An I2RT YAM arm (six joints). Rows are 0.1 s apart.
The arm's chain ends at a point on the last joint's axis. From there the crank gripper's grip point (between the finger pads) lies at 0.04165 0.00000 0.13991 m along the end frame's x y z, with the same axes.
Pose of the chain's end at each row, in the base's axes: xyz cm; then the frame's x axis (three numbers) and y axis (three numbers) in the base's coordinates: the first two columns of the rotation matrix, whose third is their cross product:
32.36, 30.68, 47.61, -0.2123, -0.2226, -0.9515, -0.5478, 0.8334, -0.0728
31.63, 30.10, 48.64, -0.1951, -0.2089, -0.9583, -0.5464, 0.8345, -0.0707
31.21, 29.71, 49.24, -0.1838, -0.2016, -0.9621, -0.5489, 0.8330, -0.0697
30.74, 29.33, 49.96, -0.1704, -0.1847, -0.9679, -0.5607, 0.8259, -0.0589
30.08, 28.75, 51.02, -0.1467, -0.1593, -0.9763, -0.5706, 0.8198, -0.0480
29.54, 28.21, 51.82, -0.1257, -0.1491, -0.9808, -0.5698, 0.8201, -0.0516
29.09, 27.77, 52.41, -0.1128, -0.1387, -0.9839, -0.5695, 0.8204, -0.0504
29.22, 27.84, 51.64, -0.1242, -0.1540, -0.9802, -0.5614, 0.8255, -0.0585
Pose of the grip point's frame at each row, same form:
42.80, 36.83, 39.47, -0.2123, -0.2226, -0.9515, -0.5478, 0.8334, -0.0728
42.21, 36.36, 40.77, -0.1951, -0.2089, -0.9583, -0.5464, 0.8345, -0.0707
41.85, 36.08, 41.54, -0.1838, -0.2016, -0.9621, -0.5489, 0.8330, -0.0697
41.37, 36.01, 42.51, -0.1704, -0.1847, -0.9679, -0.5607, 0.8259, -0.0589
40.77, 35.78, 44.00, -0.1467, -0.1593, -0.9763, -0.5706, 0.8198, -0.0480
40.38, 35.32, 45.10, -0.1257, -0.1491, -0.9808, -0.5698, 0.8201, -0.0516
40.01, 34.95, 45.91, -0.1128, -0.1387, -0.9839, -0.5695, 0.8204, -0.0504
40.15, 34.80, 44.91, -0.1242, -0.1540, -0.9802, -0.5614, 0.8255, -0.0585

